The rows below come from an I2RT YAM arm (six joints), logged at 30 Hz.
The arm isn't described. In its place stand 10 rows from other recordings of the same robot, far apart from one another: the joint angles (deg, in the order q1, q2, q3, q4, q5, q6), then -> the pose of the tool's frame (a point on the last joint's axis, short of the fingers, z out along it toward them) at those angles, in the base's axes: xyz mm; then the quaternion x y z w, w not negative.
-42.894 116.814 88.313 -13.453 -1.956 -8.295 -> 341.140, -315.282, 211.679, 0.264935, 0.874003, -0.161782, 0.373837
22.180 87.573 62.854 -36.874 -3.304 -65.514 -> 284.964, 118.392, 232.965, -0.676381, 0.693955, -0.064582, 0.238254
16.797 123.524 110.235 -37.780 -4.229 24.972 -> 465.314, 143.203, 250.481, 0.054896, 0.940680, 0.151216, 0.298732
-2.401 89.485 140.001 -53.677 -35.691 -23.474 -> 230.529, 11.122, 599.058, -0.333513, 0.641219, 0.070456, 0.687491
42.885 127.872 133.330 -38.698 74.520 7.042 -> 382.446, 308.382, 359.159, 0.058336, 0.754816, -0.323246, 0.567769
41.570 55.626 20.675 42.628 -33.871 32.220 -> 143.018, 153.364, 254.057, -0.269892, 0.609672, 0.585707, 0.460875
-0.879 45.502 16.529 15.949 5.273 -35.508 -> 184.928, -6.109, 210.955, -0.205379, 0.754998, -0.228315, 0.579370
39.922 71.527 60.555 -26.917 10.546 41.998 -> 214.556, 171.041, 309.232, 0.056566, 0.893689, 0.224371, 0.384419
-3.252 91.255 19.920 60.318 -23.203 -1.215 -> 266.156, -1.074, 144.132, -0.114437, 0.758107, 0.130799, 0.628546
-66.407 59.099 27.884 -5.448 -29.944 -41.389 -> 99.995, -184.557, 201.766, 0.073780, 0.867904, -0.214298, 0.442013
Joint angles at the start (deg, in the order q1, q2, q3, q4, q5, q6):
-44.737, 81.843, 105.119, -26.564, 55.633, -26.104
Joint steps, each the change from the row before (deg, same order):
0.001, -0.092, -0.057, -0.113, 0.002, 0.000
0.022, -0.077, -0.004, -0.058, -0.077, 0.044
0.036, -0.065, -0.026, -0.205, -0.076, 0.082
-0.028, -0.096, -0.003, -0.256, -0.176, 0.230
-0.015, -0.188, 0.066, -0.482, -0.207, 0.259
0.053, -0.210, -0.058, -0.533, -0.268, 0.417
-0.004, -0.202, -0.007, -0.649, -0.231, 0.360
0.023, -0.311, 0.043, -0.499, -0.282, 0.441
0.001, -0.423, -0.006, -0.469, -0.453, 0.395
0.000, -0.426, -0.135, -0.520, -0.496, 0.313
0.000, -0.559, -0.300, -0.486, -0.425, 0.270
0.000, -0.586, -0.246, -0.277, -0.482, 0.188
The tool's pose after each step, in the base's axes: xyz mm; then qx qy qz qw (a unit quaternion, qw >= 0). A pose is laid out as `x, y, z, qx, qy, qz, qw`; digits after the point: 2 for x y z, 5 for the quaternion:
176.31, -216.06, 521.30, 0.42009, 0.58318, -0.62834, 0.29768
176.05, -215.62, 521.53, 0.41987, 0.58330, -0.62796, 0.29856
175.94, -215.22, 521.34, 0.41940, 0.58437, -0.62726, 0.29860
175.44, -214.83, 521.33, 0.41955, 0.58502, -0.62605, 0.29967
174.40, -213.80, 521.71, 0.41950, 0.58610, -0.62455, 0.30072
173.76, -212.68, 521.46, 0.41934, 0.58796, -0.62211, 0.30238
172.82, -211.65, 521.23, 0.41922, 0.59008, -0.61999, 0.30275
171.37, -209.93, 521.98, 0.41978, 0.59045, -0.61772, 0.30590
169.47, -207.81, 522.99, 0.41960, 0.59104, -0.61515, 0.31017
167.80, -205.91, 523.24, 0.41848, 0.59309, -0.61244, 0.31311
165.72, -203.63, 523.26, 0.41749, 0.59501, -0.61006, 0.31543
163.47, -201.15, 523.98, 0.41634, 0.59580, -0.60799, 0.31942

